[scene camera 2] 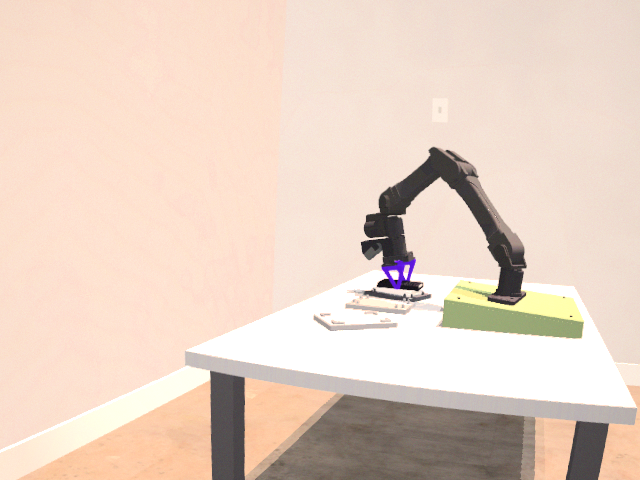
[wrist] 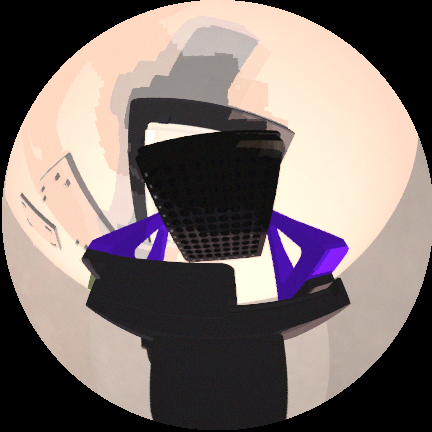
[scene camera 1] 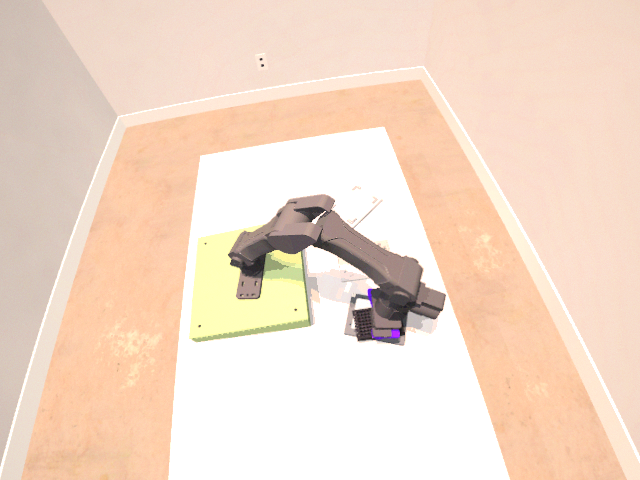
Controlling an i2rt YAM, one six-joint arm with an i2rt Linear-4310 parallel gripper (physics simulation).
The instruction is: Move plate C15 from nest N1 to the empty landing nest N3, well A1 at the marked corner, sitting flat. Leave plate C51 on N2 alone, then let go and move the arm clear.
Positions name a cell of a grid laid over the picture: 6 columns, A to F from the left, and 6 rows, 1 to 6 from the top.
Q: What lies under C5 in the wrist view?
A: My gripper.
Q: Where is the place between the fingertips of my gripper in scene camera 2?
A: D4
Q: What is my gripper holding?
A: A black perforated plate.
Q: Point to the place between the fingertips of my gripper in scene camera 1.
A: At D5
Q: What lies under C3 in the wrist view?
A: A black perforated plate.
